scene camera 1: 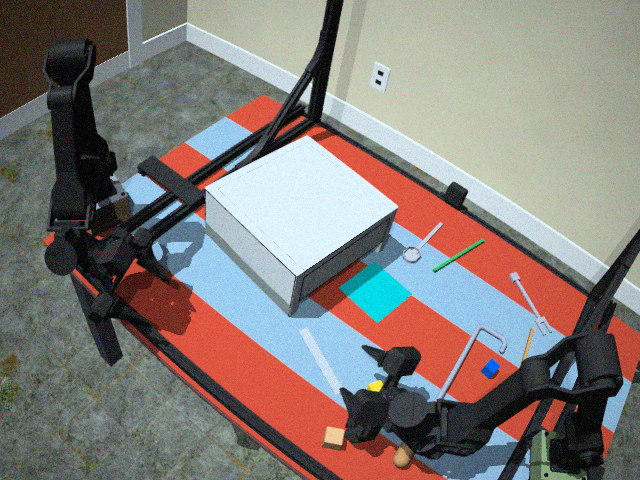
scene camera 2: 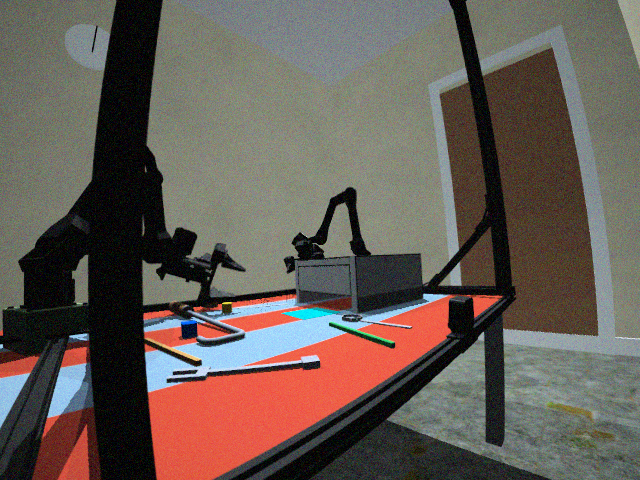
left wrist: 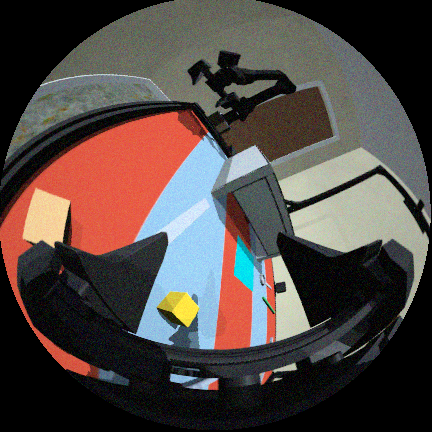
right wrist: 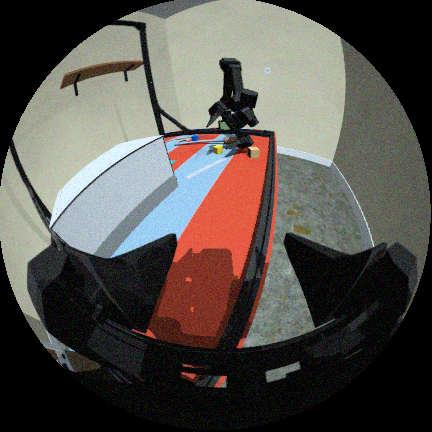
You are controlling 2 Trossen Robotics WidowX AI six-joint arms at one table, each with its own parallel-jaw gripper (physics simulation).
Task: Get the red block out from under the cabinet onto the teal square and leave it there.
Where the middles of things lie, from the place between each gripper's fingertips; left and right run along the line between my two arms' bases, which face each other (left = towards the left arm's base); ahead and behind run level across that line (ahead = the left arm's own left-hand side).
Scene:
I see my left gripper 20 mm past the yellow cube (left wrist: 178, 307), 60 mm to the right of it and 60 mm above it. The rest, counted from my left hand: tan cube (left wrist: 48, 217) 110 mm ahead, 40 mm to the left, 60 mm below; then wooden-handled tool (scene camera 2: 183, 310) 90 mm behind, 190 mm to the left, 60 mm below; then flat strip (scene camera 1: 305, 333) 20 mm behind, 60 mm to the right, 70 mm below.
Right now my right hand is 12 cm past the flat strip, 28 cm to the right of it and 9 cm above it. Round my right hand: tan cube (1 cm ahead, 38 cm to the left, 8 cm below); yellow cube (11 cm behind, 40 cm to the left, 8 cm below); cabinet (scene camera 1: 311, 205) (34 cm behind, 9 cm to the left, 2 cm below).

